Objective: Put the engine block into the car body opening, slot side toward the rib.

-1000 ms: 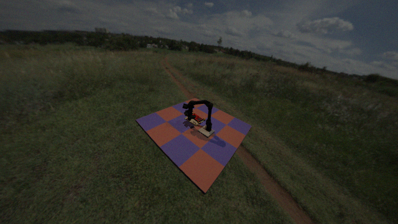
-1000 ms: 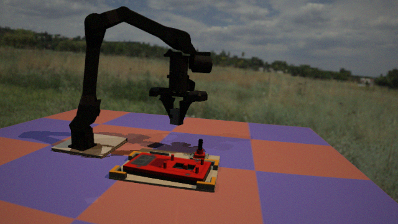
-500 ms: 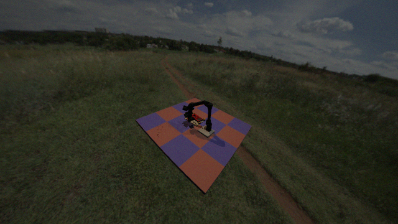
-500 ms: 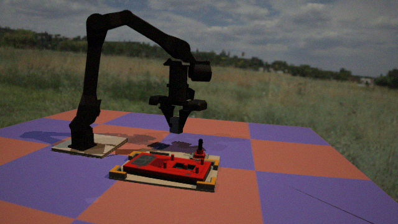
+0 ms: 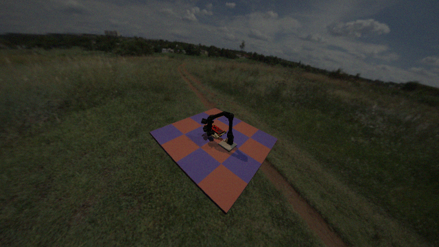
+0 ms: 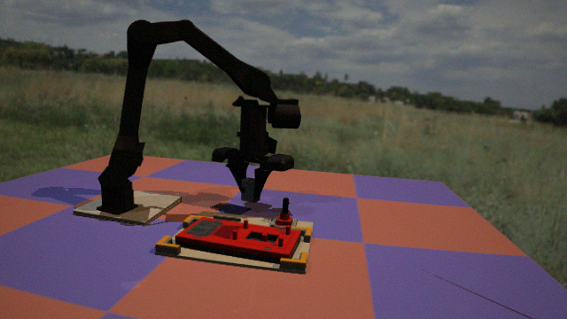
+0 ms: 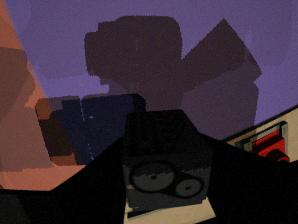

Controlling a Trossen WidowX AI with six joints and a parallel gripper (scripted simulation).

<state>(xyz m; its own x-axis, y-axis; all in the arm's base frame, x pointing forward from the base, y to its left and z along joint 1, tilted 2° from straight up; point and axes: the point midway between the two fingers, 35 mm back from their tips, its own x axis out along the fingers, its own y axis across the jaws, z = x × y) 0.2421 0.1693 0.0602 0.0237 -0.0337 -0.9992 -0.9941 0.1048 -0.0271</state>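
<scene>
Right now my gripper tip is 110 mm short of the black lever post and 50 mm to the left of it. The rest, counted from my gripper tip: engine block (10 mm behind, 10 mm above); tan fixture plate (70 mm ahead, 160 mm to the right, 30 mm below).
</scene>
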